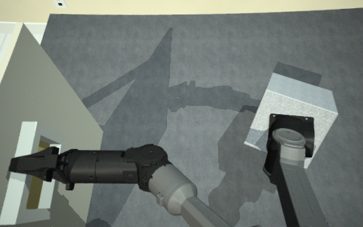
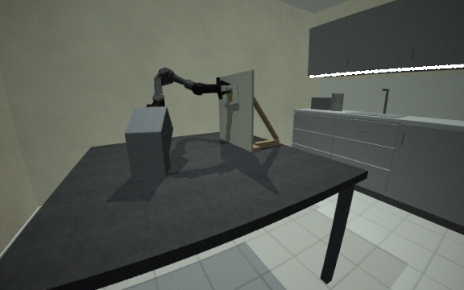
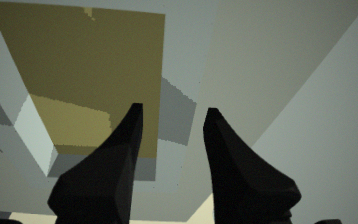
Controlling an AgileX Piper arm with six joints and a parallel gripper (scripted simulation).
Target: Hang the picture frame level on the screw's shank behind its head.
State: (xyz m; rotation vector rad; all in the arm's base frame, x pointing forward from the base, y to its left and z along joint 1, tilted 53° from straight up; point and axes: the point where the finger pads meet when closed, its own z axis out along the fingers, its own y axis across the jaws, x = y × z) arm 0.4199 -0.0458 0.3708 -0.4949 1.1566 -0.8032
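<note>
Right now my hand is 1 cm short of the picture frame and 6 cm above it. Also, from my hand: grey wall panel: 3 cm ahead, 16 cm below.
</note>
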